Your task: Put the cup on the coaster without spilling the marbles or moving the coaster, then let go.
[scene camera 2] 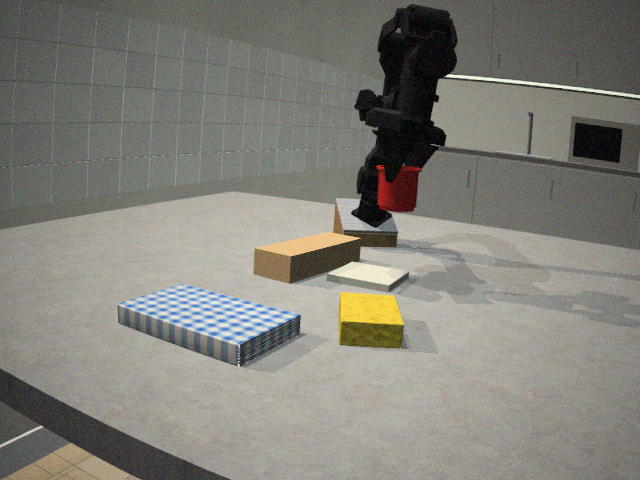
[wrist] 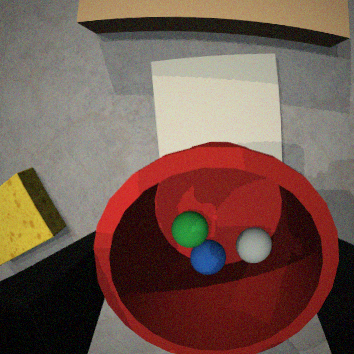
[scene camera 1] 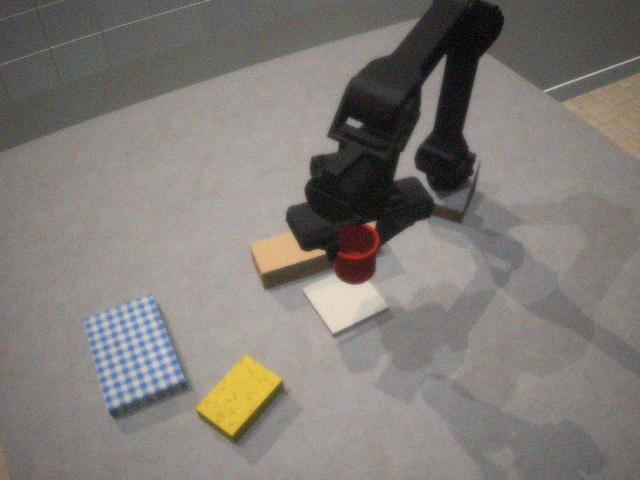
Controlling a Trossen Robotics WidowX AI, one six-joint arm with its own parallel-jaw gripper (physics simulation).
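Pixels of known places: gripper, fingertip midpoint: [scene camera 2: 398, 183] [wrist: 207, 241] [scene camera 1: 352, 253]; arm's base, link origin: [scene camera 2: 371, 214] [scene camera 1: 448, 178].
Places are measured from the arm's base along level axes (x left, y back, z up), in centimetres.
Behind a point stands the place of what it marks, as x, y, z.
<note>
The red cup [scene camera 1: 355, 266] {23.9, -25.4, 10.5} [scene camera 2: 397, 192] {22.5, -27.1, 9.0} [wrist: 220, 330] {23.7, -23.9, 11.5} is upright in the air, well above the table. My gripper [scene camera 1: 356, 242] {21.1, -24.9, 10.0} [scene camera 2: 405, 173] {21.1, -24.9, 10.0} is shut on it, with dark fingers on either side of the cup in the wrist view. A green marble [wrist: 190, 229] {21.6, -25.5, 8.3}, a blue marble [wrist: 208, 257] {22.7, -24.6, 8.3} and a grey-white marble [wrist: 254, 245] {21.8, -22.8, 8.4} lie inside the cup. The square cream coaster [scene camera 1: 343, 307] {19.2, -25.7, -4.6} [scene camera 2: 368, 274] {17.9, -26.0, -4.6} [wrist: 217, 110] {16.8, -25.0, -4.6} lies flat on the table below the cup's level. In the wrist view the cup's rim hides the coaster's near edge.
A tan wooden block [scene camera 1: 289, 255] {8.7, -31.7, -1.6} [scene camera 2: 310, 253] {10.6, -31.7, -1.9} [wrist: 215, 10] {9.5, -26.3, -1.5} lies beside the coaster. A yellow sponge [scene camera 1: 240, 397] {31.5, -44.3, -2.8} [scene camera 2: 370, 320] {33.7, -48.3, -2.8} [wrist: 25, 215] {28.8, -41.0, -2.8} and a folded blue checked cloth [scene camera 1: 134, 353] {19.8, -58.7, -3.3} [scene camera 2: 206, 320] {21.5, -61.5, -3.3} lie farther from the arm's base. The arm's base stands behind the block.
</note>
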